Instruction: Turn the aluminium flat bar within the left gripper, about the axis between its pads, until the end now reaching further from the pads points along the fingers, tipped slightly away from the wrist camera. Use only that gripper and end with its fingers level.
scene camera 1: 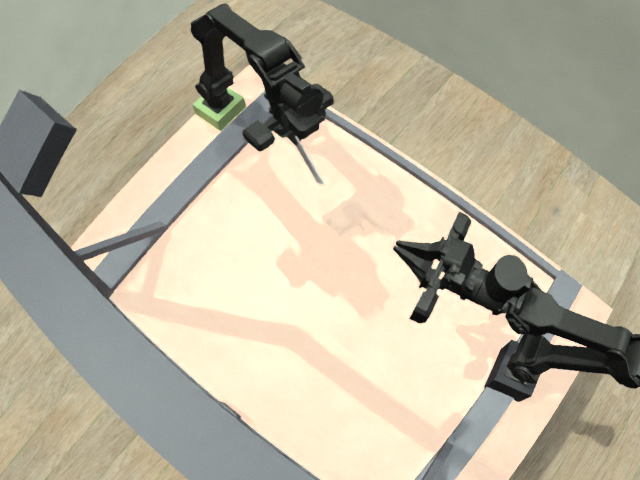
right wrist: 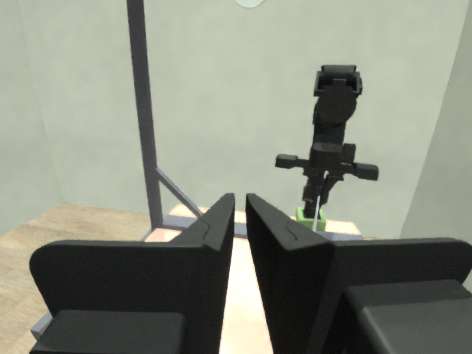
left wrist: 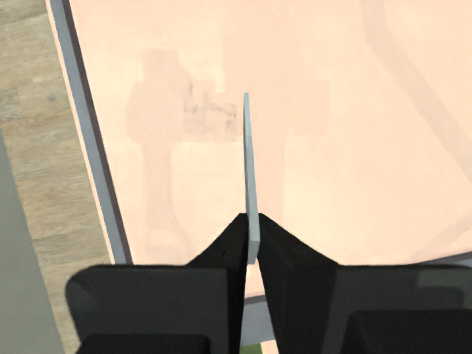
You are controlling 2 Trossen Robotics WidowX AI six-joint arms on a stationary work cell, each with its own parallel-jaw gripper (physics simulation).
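Places are measured from the left arm's base along level axes (x ahead, y left, z up), in centimetres.
Pixels of known places: left gripper, fingertip midpoint: (scene camera 1: pixel 296 143) (right wrist: pixel 317 207) (left wrist: pixel 250 221); right gripper, fingertip midpoint: (scene camera 1: pixel 394 244) (right wrist: pixel 239 201); left arm's base at its link origin: (scene camera 1: pixel 217 100) (right wrist: pixel 311 214); right arm's base at its link origin: (scene camera 1: pixel 521 367).
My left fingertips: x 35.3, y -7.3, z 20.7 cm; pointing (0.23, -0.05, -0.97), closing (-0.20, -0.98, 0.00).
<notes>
For each thing: its middle in the pictures, then the offset to it from my left fingertips. "pt": a spot on its surface instead. Level surfaces: height alone.
- aluminium flat bar at the middle of its body: (left wrist: pixel 248 160) (scene camera 1: pixel 307 159) (right wrist: pixel 314 226) dx +3.1, dy -0.6, dz -2.6 cm
- grey rail at a spot on its surface: (left wrist: pixel 90 120) (scene camera 1: pixel 406 167) pt dx +14.7, dy +22.2, dz -23.7 cm
- pale table top at its surface level: dz -25.6 cm
- slanted brace at the middle of its body: (scene camera 1: pixel 120 240) (right wrist: pixel 185 200) dx -22.4, dy -38.1, dz -13.4 cm
The aluminium flat bar (scene camera 1: pixel 308 160) (left wrist: pixel 250 165) (right wrist: pixel 316 215) is a thin grey strip, held on edge above the table. My left gripper (scene camera 1: pixel 295 137) (left wrist: pixel 250 221) points down and is shut on it near one end. In the left wrist view the longer part reaches up the picture from the pads, away from the camera, and a short end shows below the fingertips. In the right wrist view the longer part slopes downward. My right gripper (scene camera 1: pixel 395 245) (right wrist: pixel 239 201) is shut, its fingertips almost together with no object between them, well apart from the bar.
A grey rail (scene camera 1: pixel 413 165) (left wrist: pixel 90 120) runs along one side of the pale table top (scene camera 1: pixel 206 361). A broad grey beam (scene camera 1: pixel 93 351) crosses the lower left of the scene view, with a slanted brace (scene camera 1: pixel 121 240) (right wrist: pixel 177 192). The left arm's base is green (scene camera 1: pixel 221 116).
</notes>
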